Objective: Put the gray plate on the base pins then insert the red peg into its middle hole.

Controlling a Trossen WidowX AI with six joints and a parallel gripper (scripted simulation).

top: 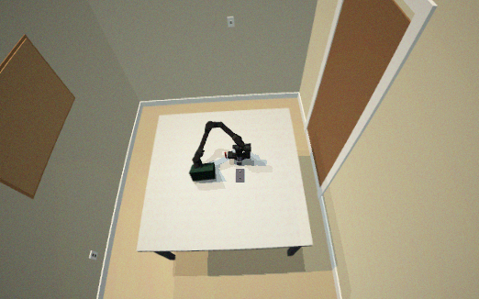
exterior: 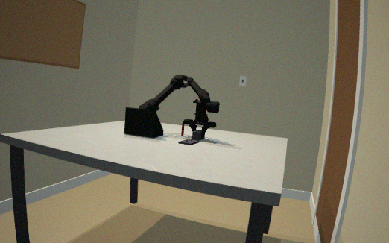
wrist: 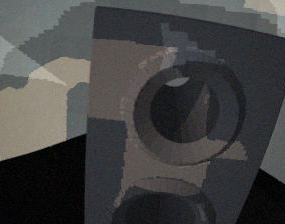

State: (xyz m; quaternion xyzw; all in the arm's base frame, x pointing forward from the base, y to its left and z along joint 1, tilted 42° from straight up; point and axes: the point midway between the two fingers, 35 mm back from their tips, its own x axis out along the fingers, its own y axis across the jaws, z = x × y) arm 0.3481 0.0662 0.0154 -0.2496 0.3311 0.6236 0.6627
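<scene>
Right now the dark base is 1 cm behind my gripper tip and 14 cm to the right of it. The rest, counted from my gripper tip: gray plate (3 cm above); red peg (11 cm behind, 4 cm to the left, 3 cm above).
</scene>
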